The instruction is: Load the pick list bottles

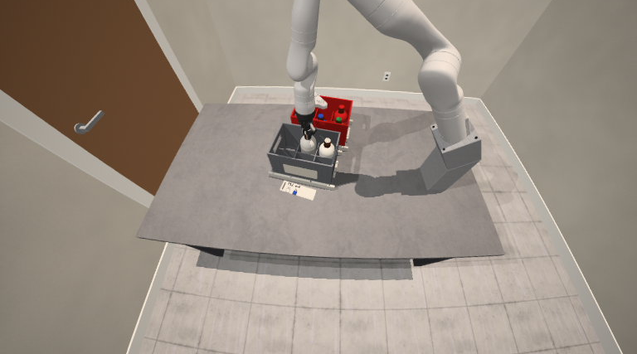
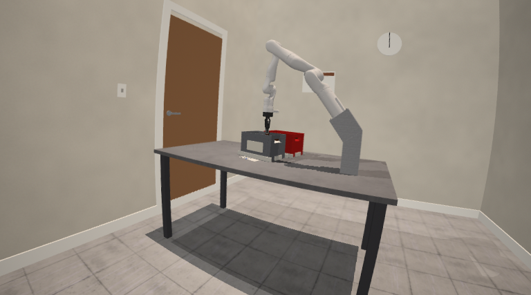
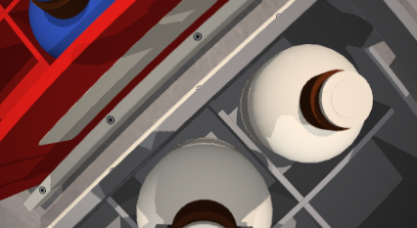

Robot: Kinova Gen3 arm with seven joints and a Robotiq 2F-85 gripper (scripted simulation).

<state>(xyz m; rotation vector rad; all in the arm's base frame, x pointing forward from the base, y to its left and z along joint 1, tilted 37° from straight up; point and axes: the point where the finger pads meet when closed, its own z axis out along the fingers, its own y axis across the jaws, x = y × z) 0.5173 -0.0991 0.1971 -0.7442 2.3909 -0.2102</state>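
Now: the grey crate 10 cm below my hand and 4 cm to the left of it. Also, from my hand: red crate: 18 cm to the right, 10 cm below, 6 cm behind; blue-label bottle: 14 cm to the right, 10 cm below, 5 cm behind; green-label bottle: 14 cm behind, 12 cm to the right, 10 cm below.
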